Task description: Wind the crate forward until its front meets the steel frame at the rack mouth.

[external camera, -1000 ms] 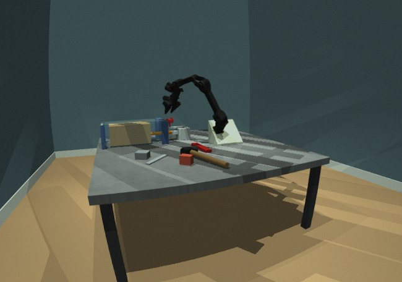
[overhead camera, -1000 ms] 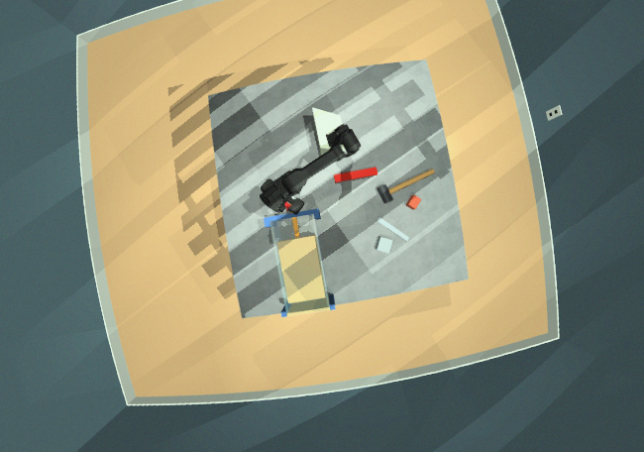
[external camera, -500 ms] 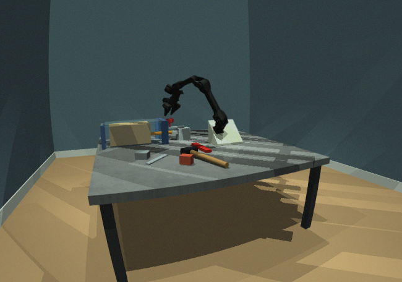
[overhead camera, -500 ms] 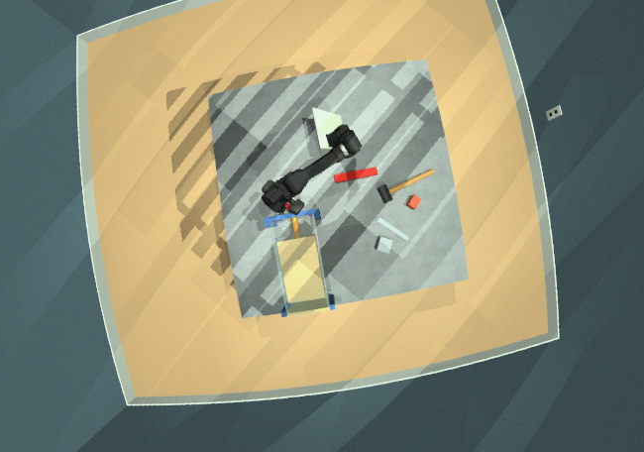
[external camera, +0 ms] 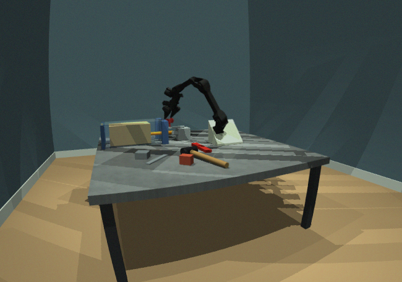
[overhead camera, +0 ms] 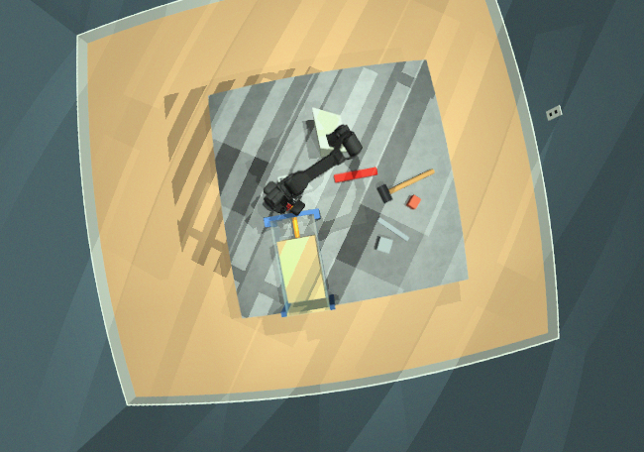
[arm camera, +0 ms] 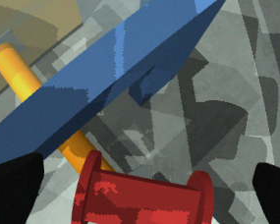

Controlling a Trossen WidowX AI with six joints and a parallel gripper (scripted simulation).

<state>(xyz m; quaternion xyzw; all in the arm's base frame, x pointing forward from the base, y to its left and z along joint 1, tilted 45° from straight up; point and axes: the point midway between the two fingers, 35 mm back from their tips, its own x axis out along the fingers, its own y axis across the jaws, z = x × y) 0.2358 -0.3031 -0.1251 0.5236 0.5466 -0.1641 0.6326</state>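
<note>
My gripper tip is now 3 cm above the red spool-shaped handle grip, 1 cm to the right of it and 1 cm past it. Also, from my gripper tip: clear-panelled cubby 29 cm ahead, 5 cm below; then winch handle 6 cm below, 5 cm behind, 3 cm to the left; then grey winch 13 cm below, 12 cm behind, 4 cm to the left.
</note>
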